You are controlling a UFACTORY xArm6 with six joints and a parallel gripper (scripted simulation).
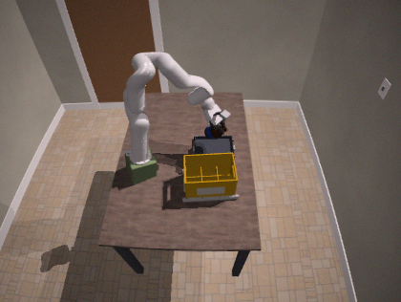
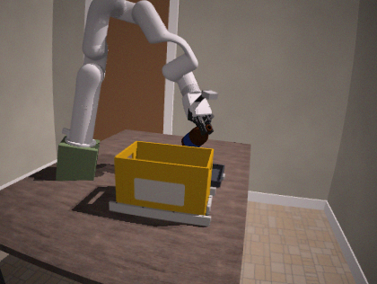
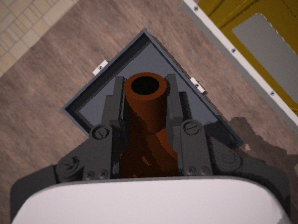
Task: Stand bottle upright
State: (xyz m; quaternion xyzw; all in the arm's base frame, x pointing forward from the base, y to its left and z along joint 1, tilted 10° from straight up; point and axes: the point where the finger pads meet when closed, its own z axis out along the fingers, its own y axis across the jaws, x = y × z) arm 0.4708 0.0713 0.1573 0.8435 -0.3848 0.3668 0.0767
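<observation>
My hand is 4 cm above the bottle, 3 cm to the right of it and 3 cm past it. Round my hand: yellow crate 23 cm to the right, 12 cm below, 11 cm behind; tray 20 cm below, 4 cm to the left, 4 cm behind.
</observation>
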